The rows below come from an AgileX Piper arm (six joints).
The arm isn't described. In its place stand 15 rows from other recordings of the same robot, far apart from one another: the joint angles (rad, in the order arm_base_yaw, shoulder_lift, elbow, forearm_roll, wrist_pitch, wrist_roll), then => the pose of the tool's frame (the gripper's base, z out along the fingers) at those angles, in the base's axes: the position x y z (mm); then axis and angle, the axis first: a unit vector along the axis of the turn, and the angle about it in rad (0 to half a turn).
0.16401, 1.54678, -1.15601, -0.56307, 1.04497, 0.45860 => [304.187, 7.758, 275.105, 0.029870, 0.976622, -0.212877, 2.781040]
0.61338, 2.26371, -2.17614, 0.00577, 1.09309, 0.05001 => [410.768, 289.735, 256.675, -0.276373, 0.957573, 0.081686, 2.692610]
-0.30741, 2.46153, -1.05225, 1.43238, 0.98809, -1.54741 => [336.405, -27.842, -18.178, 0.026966, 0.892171, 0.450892, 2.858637]
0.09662, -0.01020, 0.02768, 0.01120, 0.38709, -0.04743 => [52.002, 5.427, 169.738, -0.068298, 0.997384, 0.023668, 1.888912]
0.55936, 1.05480, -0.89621, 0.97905, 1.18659, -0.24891 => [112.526, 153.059, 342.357, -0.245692, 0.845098, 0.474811, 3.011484]
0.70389, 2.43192, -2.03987, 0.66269, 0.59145, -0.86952 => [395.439, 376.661, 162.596, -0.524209, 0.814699, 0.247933, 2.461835]
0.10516, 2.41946, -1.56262, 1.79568, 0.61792, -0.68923 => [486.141, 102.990, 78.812, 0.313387, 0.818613, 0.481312, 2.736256]
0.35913, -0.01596, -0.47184, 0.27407, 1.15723, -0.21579 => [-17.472, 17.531, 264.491, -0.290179, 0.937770, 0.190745, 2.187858]
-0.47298, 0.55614, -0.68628, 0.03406, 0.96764, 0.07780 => [78.797, -37.455, 318.412, 0.274722, 0.959162, -0.067352, 2.330975]
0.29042, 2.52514, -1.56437, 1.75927, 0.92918, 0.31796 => [435.607, 204.932, 43.664, -0.554065, -0.644320, -0.527127, 2.660906]
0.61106, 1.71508, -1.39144, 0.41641, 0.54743, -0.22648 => [311.003, 241.248, 299.239, -0.272056, 0.929181, 0.250214, 2.455673]
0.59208, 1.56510, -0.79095, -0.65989, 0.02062, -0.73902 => [261.384, 174.414, 204.750, -0.823042, 0.537211, -0.184408, 2.352665]
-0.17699, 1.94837, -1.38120, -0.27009, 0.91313, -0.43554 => [380.395, -87.559, 187.739, -0.199397, 0.970598, -0.134832, 3.042286]
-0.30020, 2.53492, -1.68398, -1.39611, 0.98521, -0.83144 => [434.102, -212.559, 50.431, 0.621798, -0.667515, 0.409623, 2.476161]
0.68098, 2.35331, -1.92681, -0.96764, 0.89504, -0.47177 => [433.477, 275.980, 176.388, -0.677502, 0.619796, -0.396035, 2.759559]
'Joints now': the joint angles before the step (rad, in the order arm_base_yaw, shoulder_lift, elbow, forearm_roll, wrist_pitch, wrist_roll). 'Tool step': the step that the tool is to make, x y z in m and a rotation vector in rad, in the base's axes. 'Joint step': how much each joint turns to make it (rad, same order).
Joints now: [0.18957 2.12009 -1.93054 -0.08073 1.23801 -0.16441]
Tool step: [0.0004 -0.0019 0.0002 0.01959 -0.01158 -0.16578]
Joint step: [0.00002 0.00008 -0.00021 -0.02279 0.00015 0.17340]
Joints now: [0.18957 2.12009 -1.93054 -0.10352 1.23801 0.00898]
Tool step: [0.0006 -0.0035 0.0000 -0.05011 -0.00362 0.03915]
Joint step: [0.00006 0.00016 0.00135 -0.04190 0.00015 -0.03600]
